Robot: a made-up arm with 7 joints.
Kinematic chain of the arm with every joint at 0, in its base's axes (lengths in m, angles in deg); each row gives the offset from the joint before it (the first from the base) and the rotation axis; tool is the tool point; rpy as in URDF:
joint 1: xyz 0.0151 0.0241 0.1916 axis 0 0.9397 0.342
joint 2: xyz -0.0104 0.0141 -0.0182 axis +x
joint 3: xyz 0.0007 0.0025 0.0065 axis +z
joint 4: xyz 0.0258 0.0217 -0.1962 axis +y
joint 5: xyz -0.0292 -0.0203 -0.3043 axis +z
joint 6: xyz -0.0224 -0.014 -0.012 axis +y
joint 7: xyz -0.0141 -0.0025 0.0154 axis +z
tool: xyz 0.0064 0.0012 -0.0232 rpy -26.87 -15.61 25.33
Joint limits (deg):
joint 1: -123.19..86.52
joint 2: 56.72..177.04
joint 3: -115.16..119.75
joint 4: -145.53..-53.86
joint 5: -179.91..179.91
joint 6: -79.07..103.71
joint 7: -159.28..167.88
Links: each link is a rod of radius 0.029 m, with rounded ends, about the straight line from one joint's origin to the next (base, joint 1, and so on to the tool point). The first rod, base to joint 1, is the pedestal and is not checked.
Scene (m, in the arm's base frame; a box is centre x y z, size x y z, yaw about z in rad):
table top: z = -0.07
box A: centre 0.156 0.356 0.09 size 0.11 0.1 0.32 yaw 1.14
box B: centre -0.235 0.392 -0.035 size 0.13 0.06 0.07 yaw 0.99
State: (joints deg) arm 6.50 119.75 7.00 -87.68 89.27 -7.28 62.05
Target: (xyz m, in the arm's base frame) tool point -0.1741 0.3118 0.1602
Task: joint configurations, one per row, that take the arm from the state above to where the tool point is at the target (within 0.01 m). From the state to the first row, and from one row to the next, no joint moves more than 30 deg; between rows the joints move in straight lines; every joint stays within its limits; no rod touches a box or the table.
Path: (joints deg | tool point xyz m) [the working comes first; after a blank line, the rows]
Joints at the target: 65.00 150.73 -76.10 -117.07 90.64 -1.62 63.20
Straight joint move there: touches box A.

1: 10.04 130.02 -14.92 -106.96 80.89 4.48 42.83 | 0.3063 0.2221 0.1093
2: 13.59 140.30 -36.84 -126.25 72.50 16.24 23.62 | 0.1757 0.2247 0.0173
3: 17.13 150.57 -58.76 -145.53 64.12 28.00 4.40 | 0.0272 0.2011 0.0061
4: 26.47 140.88 -77.56 -142.07 72.27 14.58 -17.29 | -0.0902 0.1853 0.0038
5: 35.81 131.19 -96.36 -138.62 80.42 1.16 -38.98 | -0.1963 0.1349 0.0468
6: 45.15 121.50 -115.16 -135.16 88.57 -12.27 -60.67 | -0.2637 0.0632 0.1324
7: 49.12 127.34 -107.35 -131.54 88.98 -10.14 -35.90 | -0.2659 0.1145 0.1330
8: 53.09 133.19 -99.54 -127.93 89.39 -8.01 -11.12 | -0.2586 0.1680 0.1384
9: 57.06 139.03 -91.72 -124.31 89.81 -5.88 13.65 | -0.2408 0.2206 0.1465
10: 61.03 144.88 -83.91 -120.69 90.22 -3.75 38.43 | -0.2123 0.2694 0.1548
11: 65.00 150.73 -76.10 -117.07 90.64 -1.62 63.20 | -0.1741 0.3118 0.1602

